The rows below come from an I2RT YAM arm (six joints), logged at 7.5 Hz.
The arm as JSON. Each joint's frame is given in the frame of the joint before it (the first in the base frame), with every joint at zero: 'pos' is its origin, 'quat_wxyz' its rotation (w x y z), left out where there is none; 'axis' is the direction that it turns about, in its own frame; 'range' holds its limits. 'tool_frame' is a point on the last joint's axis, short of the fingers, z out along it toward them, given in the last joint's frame.
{
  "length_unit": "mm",
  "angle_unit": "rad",
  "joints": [
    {
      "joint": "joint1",
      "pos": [
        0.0,
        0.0,
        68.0
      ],
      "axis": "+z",
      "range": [
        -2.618,
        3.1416
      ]
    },
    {
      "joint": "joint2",
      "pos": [
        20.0,
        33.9,
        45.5
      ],
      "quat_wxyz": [
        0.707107,
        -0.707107,
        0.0,
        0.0
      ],
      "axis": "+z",
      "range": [
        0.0,
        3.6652
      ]
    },
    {
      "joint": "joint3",
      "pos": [
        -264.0,
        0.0,
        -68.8
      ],
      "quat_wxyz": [
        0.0,
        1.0,
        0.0,
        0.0
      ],
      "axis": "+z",
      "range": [
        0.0,
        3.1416
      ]
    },
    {
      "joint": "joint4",
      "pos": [
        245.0,
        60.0,
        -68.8
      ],
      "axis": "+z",
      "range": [
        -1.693,
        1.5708
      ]
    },
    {
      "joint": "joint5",
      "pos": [
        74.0,
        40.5,
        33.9
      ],
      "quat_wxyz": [
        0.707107,
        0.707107,
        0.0,
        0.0
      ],
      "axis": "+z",
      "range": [
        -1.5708,
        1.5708
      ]
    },
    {
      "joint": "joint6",
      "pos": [
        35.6,
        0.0,
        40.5
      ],
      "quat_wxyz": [
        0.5,
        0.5,
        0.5,
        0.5
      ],
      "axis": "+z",
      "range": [
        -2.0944,
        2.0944
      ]
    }
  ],
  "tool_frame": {
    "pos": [
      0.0,
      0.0,
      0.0
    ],
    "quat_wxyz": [
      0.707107,
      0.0,
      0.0,
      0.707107
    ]
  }
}
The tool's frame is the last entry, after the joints.
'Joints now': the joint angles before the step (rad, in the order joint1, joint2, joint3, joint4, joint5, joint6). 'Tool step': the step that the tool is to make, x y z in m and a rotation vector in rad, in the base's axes. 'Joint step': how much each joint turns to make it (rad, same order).
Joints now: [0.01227 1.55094 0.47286 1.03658 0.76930 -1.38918]
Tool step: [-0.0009 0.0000 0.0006 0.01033 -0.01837 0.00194]
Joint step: [-0.00019 -0.00265 -0.00420 0.01036 -0.00250 0.01393]
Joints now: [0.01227 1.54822 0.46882 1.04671 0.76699 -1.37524]
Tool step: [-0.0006 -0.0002 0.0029 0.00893 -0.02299 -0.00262]
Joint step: [-0.00051 -0.00846 0.00038 0.00586 0.00189 0.01210]
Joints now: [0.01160 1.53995 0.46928 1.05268 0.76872 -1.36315]
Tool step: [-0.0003 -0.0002 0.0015 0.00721 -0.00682 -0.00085]
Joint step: [-0.00070 -0.00753 0.00165 -0.00917 0.00003 0.00993]
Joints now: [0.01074 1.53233 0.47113 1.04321 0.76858 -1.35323]
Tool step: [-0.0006 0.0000 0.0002 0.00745 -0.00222 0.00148]
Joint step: [-0.00014 -0.00539 -0.00109 -0.00914 -0.00177 0.01027]
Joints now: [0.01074 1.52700 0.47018 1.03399 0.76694 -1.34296]
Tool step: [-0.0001 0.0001 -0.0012 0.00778 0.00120 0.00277]
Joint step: [0.00010 0.00088 -0.00119 -0.00646 -0.00288 0.01070]
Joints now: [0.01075 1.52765 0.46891 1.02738 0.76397 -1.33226]
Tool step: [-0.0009 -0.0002 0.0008 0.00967 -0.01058 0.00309]
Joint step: [-0.00109 -0.00665 -0.00250 -0.00247 -0.00447 0.01303]
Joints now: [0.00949 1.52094 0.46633 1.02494 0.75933 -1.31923]
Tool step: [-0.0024 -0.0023 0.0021 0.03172 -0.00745 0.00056]
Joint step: [-0.00924 -0.02757 -0.00054 -0.04877 -0.01108 0.04288]
